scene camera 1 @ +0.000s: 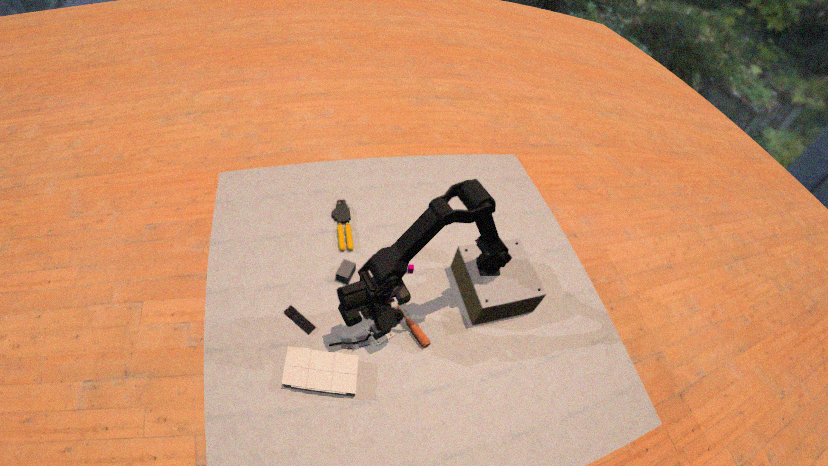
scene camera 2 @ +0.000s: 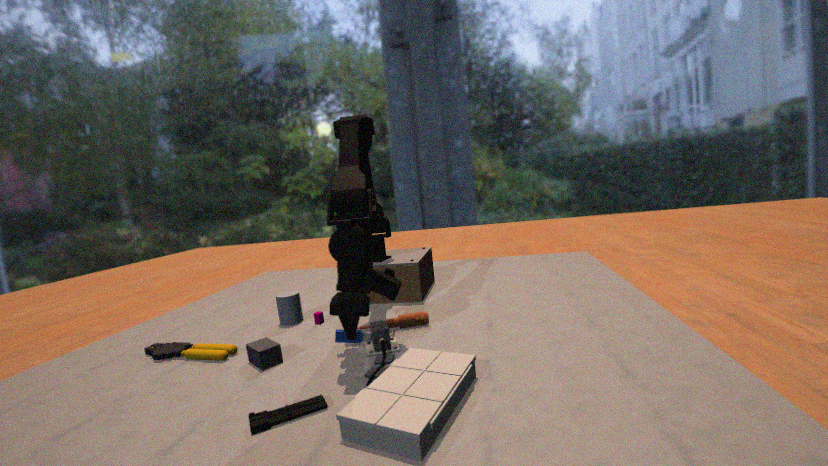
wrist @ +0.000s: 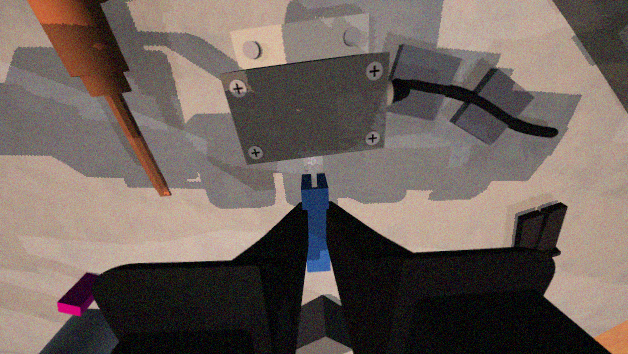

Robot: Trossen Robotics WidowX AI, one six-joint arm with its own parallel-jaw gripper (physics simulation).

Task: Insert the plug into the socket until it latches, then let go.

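Pixels of known places: gripper, between the fingertips: (scene camera 2: pixel 351 338) (wrist: pixel 315 209); arm's base, origin of its link: (scene camera 1: pixel 488 266) (scene camera 2: pixel 376 259).
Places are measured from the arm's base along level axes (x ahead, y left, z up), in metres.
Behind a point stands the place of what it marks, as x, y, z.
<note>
The plug (scene camera 2: pixel 341 335) {0.354, 0.102, -0.067} (wrist: pixel 317 225) {0.340, 0.115, -0.064} is a blue piece with a slotted front end. My gripper (scene camera 2: pixel 349 334) {0.341, 0.114, -0.077} (wrist: pixel 315 209) {0.341, 0.114, -0.077} is shut on it, low over the mat. The socket (scene camera 2: pixel 380 338) {0.337, 0.172, -0.076} (wrist: pixel 310 110) {0.314, 0.162, -0.060} is a grey housing with a screw in each corner and a black cable. It sits on a pale base plate (wrist: pixel 305 41) {0.304, 0.180, -0.100} with two round pegs, and looks slightly turned against the plug in the wrist view. A clear piece shows between the plug's blue front and the housing's near edge. The housing's top hides the opening and how deep the clear piece reaches.
An orange screwdriver (scene camera 1: pixel 418 334) {0.211, 0.178, -0.079} (scene camera 2: pixel 411 320) {0.217, 0.182, -0.087} (wrist: pixel 80 37) {0.230, 0.146, -0.083} lies beside the socket. A white tiled box (scene camera 1: pixel 321 370) {0.473, 0.293, -0.071} (scene camera 2: pixel 405 387) {0.492, 0.286, -0.070}, black bar (scene camera 1: pixel 299 319) {0.542, 0.133, -0.095} (scene camera 2: pixel 287 413) {0.547, 0.135, -0.096} (wrist: pixel 540 227) {0.514, 0.154, -0.096}, dark block (scene camera 1: pixel 345 270) {0.412, -0.025, -0.070} (scene camera 2: pixel 264 353) {0.433, -0.009, -0.075}, yellow-handled pliers (scene camera 1: pixel 345 236) {0.413, -0.171, -0.088} (scene camera 2: pixel 205 353) {0.437, -0.160, -0.088}, grey cylinder (scene camera 2: pixel 289 309) {0.236, -0.116, -0.065} and magenta cube (scene camera 1: pixel 410 268) {0.216, -0.048, -0.081} (scene camera 2: pixel 318 317) {0.221, -0.049, -0.088} (wrist: pixel 70 307) {0.214, -0.050, -0.079} stand around.
</note>
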